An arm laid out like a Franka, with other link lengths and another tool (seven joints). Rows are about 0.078 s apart.
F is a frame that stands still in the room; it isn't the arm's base.
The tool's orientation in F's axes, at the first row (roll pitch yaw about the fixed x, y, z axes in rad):
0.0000 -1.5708 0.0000
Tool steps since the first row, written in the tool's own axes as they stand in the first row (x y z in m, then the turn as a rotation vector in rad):
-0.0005 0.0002 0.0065 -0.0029 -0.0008 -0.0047
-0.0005 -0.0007 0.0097 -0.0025 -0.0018 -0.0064
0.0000 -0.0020 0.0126 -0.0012 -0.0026 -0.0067
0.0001 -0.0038 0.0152 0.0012 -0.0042 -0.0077
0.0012 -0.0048 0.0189 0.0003 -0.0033 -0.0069
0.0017 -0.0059 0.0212 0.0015 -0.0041 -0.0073
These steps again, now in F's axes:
-0.0065 0.0002 -0.0005 0.0047 -0.0008 -0.0029
-0.0097 -0.0007 -0.0005 0.0064 -0.0018 -0.0025
-0.0126 -0.0020 0.0000 0.0067 -0.0026 -0.0012
-0.0152 -0.0038 0.0001 0.0077 -0.0042 0.0012
-0.0189 -0.0048 0.0012 0.0069 -0.0033 0.0003
-0.0212 -0.0059 0.0017 0.0073 -0.0041 0.0015

